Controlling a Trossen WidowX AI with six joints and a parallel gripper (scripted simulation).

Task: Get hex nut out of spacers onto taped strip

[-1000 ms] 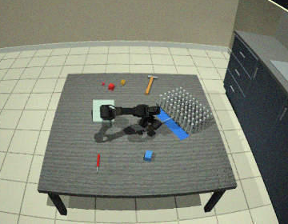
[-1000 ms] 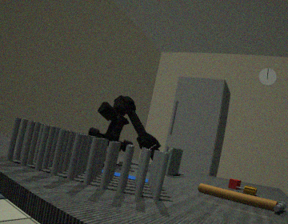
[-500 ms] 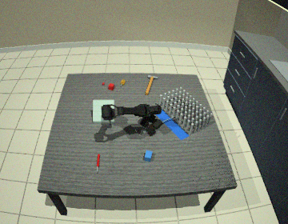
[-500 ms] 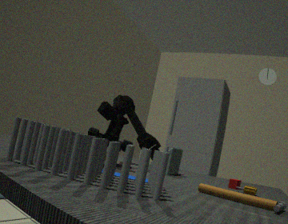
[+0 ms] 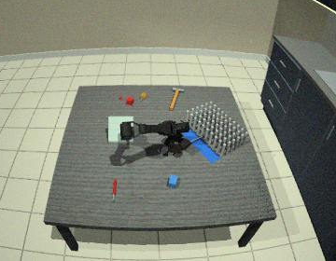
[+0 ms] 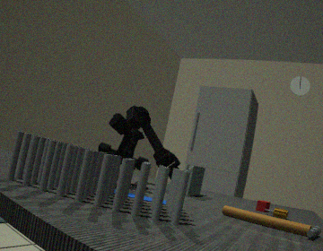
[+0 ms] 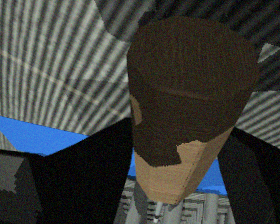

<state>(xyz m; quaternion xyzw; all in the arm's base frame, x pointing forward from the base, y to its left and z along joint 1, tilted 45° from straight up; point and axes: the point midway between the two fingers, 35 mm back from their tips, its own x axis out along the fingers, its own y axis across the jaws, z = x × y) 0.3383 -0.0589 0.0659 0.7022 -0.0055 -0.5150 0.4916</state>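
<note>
My gripper tip is now 10 cm short of the blue taped strip, 6 cm to the right of it and 3 cm above it. Round my gripper tip: wooden-handled hook tool (9 cm ahead, 5 cm to the left); red screwdriver (42 cm behind, 35 cm to the right, 3 cm below); blue cube (9 cm behind, 28 cm to the right, 1 cm below).
</note>
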